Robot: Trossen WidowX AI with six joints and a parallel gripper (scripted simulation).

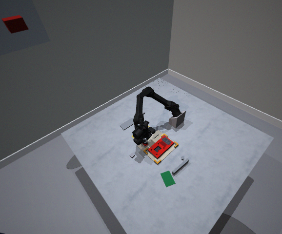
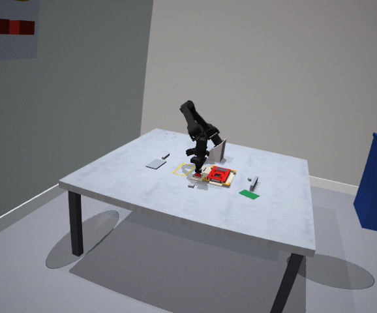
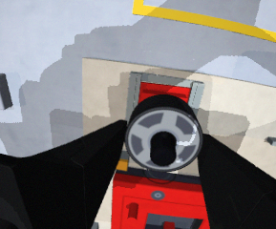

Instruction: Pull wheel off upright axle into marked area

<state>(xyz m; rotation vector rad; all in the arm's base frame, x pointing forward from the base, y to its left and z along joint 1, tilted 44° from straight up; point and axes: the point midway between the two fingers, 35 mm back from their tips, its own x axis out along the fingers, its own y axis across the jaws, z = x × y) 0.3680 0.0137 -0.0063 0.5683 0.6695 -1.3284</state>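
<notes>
The wheel lies right at my gripper tip. The rest, counted from my gripper tip: grey plate 28 cm to the right, 4 cm below; small grey cube 15 cm ahead, 2 cm to the left, 3 cm below; green card 4 cm ahead, 33 cm to the left, 4 cm below.
</notes>
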